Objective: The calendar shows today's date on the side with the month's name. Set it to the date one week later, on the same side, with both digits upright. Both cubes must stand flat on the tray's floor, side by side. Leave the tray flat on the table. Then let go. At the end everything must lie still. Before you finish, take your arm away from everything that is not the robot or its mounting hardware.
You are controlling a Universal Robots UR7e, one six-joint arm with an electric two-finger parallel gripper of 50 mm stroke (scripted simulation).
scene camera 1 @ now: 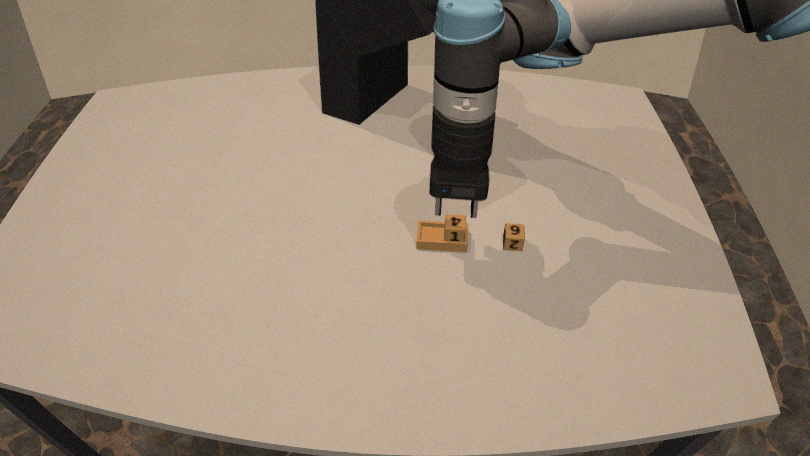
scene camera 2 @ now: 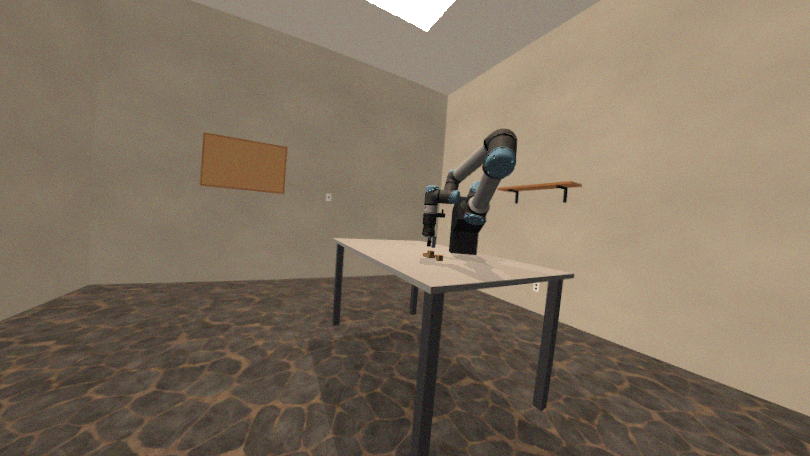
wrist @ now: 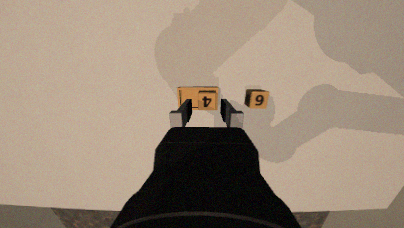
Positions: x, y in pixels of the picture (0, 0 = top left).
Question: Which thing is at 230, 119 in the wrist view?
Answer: The gripper.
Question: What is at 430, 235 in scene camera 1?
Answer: An orange tray.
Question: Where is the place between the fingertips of the gripper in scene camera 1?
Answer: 455, 211
